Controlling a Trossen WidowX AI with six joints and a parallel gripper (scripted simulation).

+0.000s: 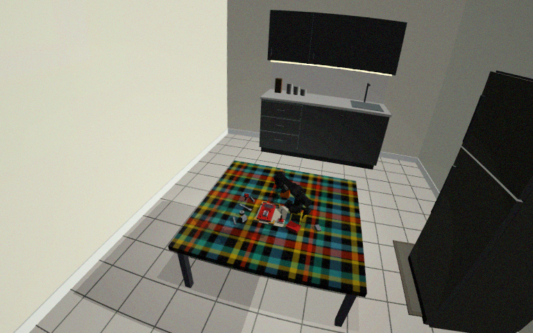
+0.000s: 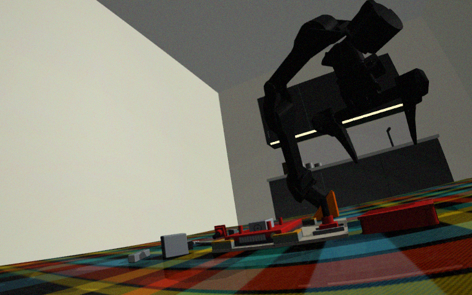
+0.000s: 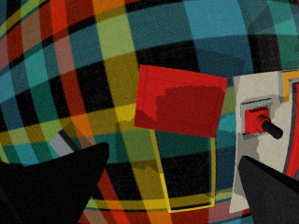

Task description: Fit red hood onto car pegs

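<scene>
My gripper tip is now 9 cm above the red hood, 2 cm short of it and 1 cm to the left of it. Round my gripper tip: white jig plate: 20 cm to the right, 11 cm behind, 9 cm below; then grey engine block: 23 cm to the right, 8 cm below, 7 cm behind.
</scene>
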